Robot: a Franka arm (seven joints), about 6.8 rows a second.
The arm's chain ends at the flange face. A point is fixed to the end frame.
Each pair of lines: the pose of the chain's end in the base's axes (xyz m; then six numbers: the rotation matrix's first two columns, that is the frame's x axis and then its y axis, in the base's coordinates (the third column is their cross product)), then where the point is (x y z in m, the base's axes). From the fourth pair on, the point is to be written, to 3 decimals.
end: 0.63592 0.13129 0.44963 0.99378 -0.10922 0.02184 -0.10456 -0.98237 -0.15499
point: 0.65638 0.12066 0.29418
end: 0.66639 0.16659 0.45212 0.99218 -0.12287 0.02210 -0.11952 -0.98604 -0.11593
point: 0.68598 0.14958 0.29713
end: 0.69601 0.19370 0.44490 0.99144 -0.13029 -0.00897 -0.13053 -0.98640 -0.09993
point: 0.71036 0.17469 0.28957
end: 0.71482 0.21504 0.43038 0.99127 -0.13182 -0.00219 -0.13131 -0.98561 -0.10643
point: 0.730 0.197 0.275
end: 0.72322 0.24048 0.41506 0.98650 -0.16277 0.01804 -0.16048 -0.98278 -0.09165
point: 0.741 0.219 0.260
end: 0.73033 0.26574 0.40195 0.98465 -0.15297 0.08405 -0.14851 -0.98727 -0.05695
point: 0.757 0.238 0.250
